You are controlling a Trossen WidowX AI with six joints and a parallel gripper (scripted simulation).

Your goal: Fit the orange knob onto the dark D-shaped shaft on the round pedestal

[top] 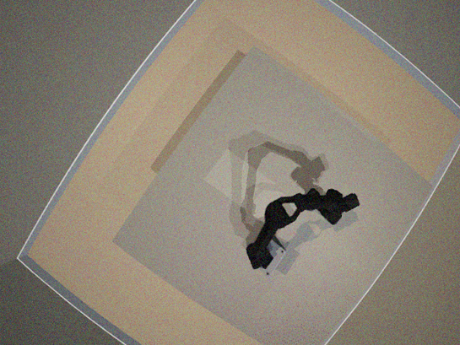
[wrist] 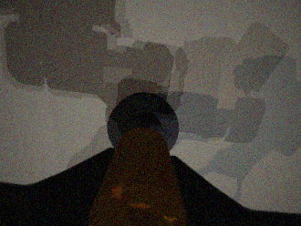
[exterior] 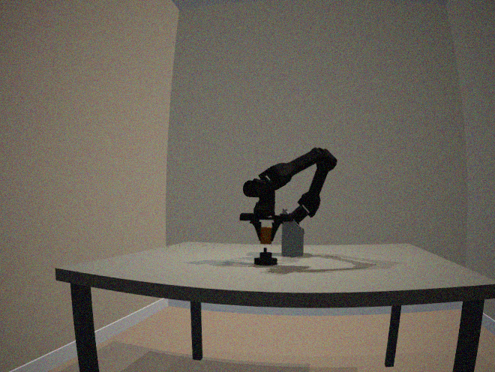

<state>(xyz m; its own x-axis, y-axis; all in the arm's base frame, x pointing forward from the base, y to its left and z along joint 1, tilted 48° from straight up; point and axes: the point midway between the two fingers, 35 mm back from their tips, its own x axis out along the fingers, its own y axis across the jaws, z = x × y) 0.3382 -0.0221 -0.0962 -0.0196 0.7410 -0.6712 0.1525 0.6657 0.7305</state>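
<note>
Right now the dark round pedestal is 5 cm below my gripper tip. Also, from my gripper tip: orange knob: 2 cm above.
</note>
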